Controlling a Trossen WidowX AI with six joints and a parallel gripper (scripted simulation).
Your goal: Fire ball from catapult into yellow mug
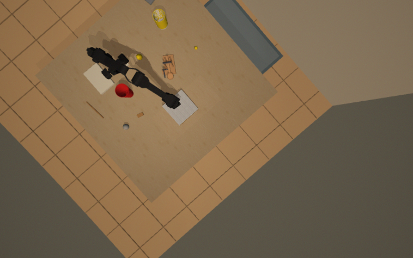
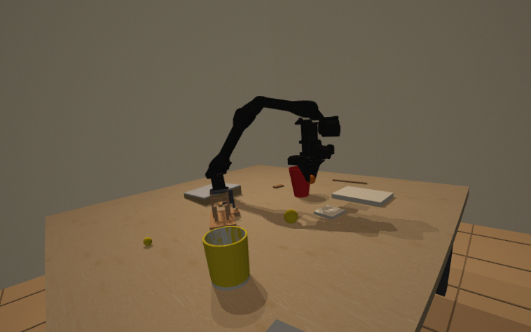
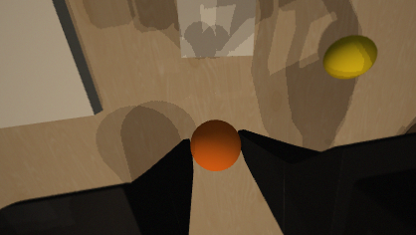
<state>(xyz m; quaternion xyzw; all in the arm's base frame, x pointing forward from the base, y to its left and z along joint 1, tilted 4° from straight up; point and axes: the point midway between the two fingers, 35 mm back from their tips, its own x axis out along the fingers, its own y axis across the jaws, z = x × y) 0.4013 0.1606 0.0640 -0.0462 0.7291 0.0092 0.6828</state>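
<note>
Now: the wooden catapult 26 cm to the right of my gripper tip, 16 cm behind it and 4 cm below it. From my gripper tip the other things lie so: orange ball right at my gripper tip; larger yellow ball 15 cm to the right, 7 cm below, 4 cm ahead; red cup 12 cm behind, 8 cm to the left, 7 cm below.
</note>
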